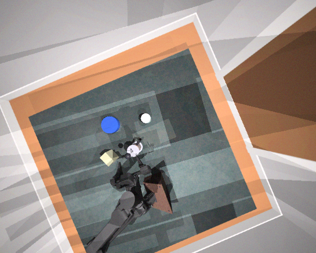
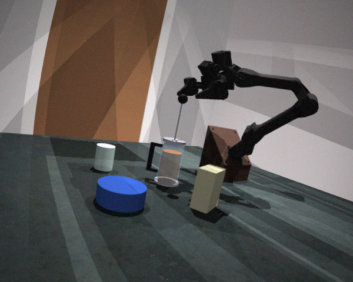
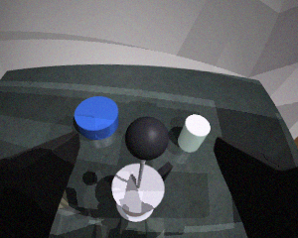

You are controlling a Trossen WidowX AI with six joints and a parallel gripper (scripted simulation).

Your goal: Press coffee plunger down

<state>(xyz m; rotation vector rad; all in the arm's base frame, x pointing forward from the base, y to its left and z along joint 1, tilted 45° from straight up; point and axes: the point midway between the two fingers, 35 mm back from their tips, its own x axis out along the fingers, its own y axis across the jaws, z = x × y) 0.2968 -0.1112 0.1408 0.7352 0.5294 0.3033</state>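
The glass coffee press lies 2 cm ahead of my gripper tip, 1 cm to the right of it and 15 cm below it. The rest, counted from my gripper tip: cream block 19 cm to the left, 23 cm below.
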